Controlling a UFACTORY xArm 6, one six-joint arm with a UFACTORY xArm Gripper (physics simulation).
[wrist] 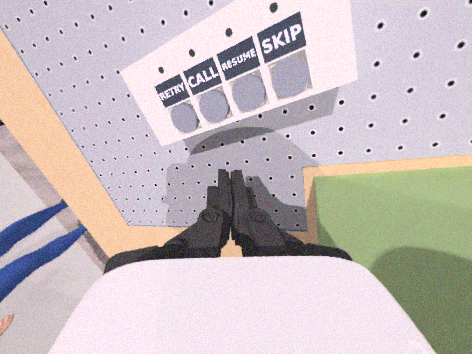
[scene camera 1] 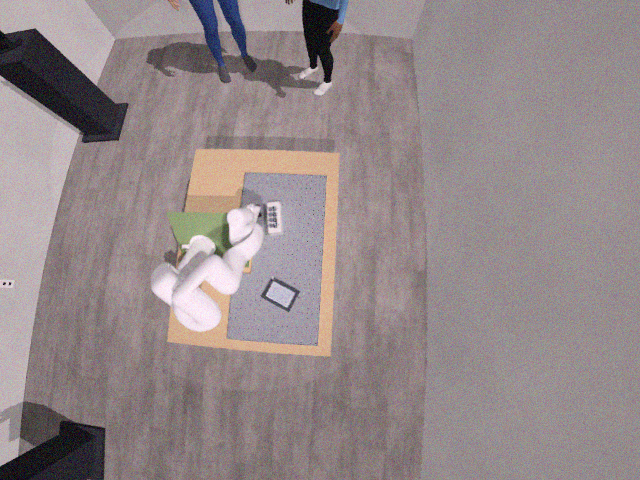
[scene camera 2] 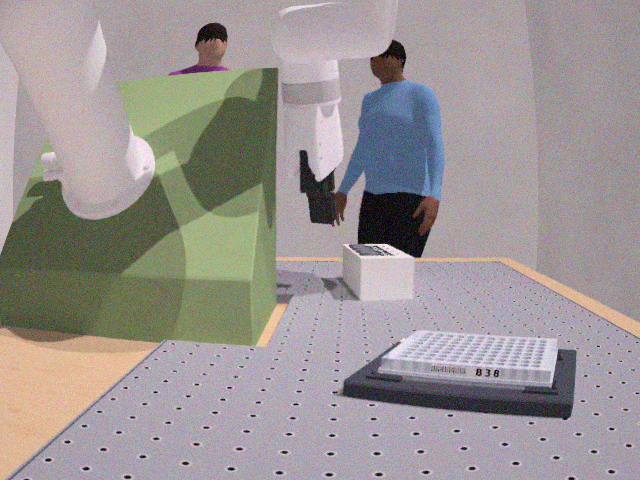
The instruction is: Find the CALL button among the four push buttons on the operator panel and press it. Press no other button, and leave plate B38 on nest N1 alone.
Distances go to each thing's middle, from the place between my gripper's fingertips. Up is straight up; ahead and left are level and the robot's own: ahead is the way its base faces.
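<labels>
Plate B38 (scene camera 2: pixel 506 362), from my hand: 120 mm ahead, 400 mm to the right, 70 mm below. White operator panel (scene camera 2: pixel 389 276): my hand 60 mm above it, 70 mm short of it.
</labels>
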